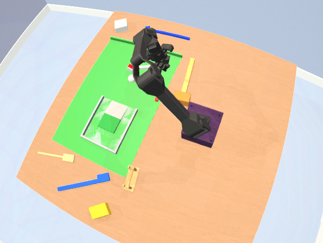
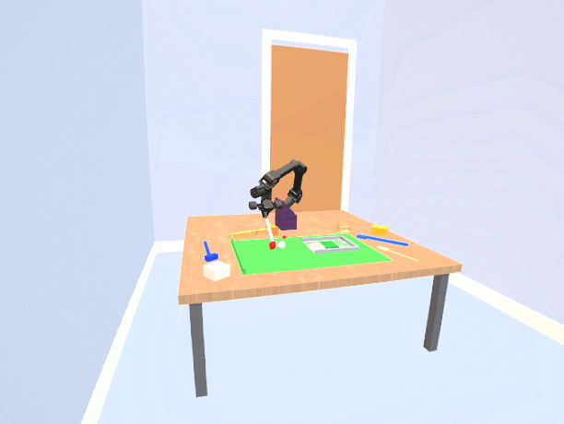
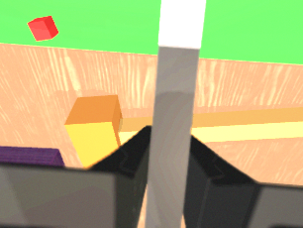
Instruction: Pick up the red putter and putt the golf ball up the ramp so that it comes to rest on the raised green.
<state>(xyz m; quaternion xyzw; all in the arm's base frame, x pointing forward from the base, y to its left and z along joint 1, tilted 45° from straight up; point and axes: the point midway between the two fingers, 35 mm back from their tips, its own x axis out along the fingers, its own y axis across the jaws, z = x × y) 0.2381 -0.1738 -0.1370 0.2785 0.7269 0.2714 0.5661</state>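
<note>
Right now my gripper tip is 110 mm short of the red putter, 10 mm to the left of it and 30 mm above it. Also, from my gripper tip: white golf ball (190 mm ahead, 30 mm to the left, 100 mm below); then small red cube (20 mm ahead, 110 mm to the left, 120 mm below); then green mat (240 mm ahead, 150 mm to the left, 130 mm below).
</note>
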